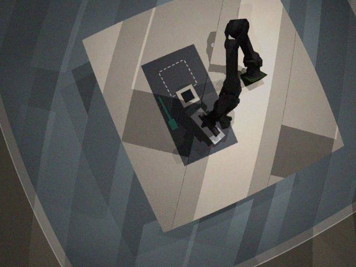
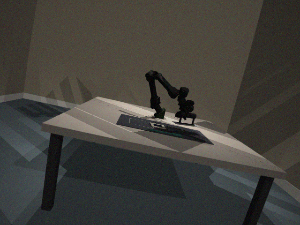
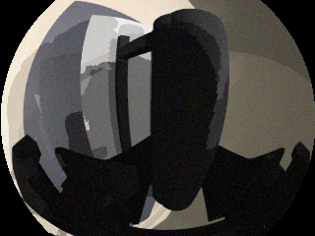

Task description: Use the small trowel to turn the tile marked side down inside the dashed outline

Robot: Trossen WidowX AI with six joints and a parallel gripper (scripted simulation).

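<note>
Right now the dark mat is 20 mm ahead of my gripper tip, 150 mm to the right of it and 120 mm below it. Also, from my gripper tip: teal trowel: 160 mm ahead, 110 mm to the right, 100 mm below; then tile: 20 mm ahead, 190 mm to the right, 100 mm below.
</note>
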